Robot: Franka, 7 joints.
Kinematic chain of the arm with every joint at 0, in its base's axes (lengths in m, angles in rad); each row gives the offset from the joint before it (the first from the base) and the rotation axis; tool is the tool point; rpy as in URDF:
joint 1: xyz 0 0 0.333 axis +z
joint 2: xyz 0 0 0 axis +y
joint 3: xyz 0 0 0.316 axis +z
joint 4: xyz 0.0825 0 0 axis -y
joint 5: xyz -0.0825 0 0.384 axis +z
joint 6: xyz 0 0 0 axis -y
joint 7: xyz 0.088 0 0 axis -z
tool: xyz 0 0 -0.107 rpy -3.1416 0 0
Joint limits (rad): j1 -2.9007..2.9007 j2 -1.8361..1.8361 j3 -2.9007..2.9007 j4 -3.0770..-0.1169 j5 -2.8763..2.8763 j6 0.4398..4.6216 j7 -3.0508..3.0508
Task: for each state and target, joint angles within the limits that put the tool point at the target. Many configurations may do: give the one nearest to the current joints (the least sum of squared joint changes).
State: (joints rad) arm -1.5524 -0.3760 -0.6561 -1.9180 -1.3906 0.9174 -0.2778
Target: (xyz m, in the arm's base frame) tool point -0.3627 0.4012 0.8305
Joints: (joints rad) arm -1.8141 -0.8002 -0.9812 -1.2011 -1.6771 1.2684 -0.2778
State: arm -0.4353 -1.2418 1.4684 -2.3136 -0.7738 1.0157 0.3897
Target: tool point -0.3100 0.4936 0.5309
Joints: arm 0.0323 -1.3969 1.5008 -1.5750 -0.9785 1.2185 0.3897
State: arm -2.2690 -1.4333 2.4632 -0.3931 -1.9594 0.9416 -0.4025
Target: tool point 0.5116 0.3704 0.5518
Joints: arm -2.3722 -1.3531 2.4649 -0.1169 -1.9263 0.4755 -0.4025
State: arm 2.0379 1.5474 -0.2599 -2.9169 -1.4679 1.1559 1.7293
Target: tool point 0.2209 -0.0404 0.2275
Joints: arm 1.9589 1.6828 -0.3930 -3.0652 -1.4486 1.2270 1.7293
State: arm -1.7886 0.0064 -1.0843 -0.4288 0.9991 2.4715 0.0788
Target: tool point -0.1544 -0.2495 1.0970
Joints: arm -1.6781 0.1225 -1.0068 -0.2983 0.9569 1.7260 0.0788
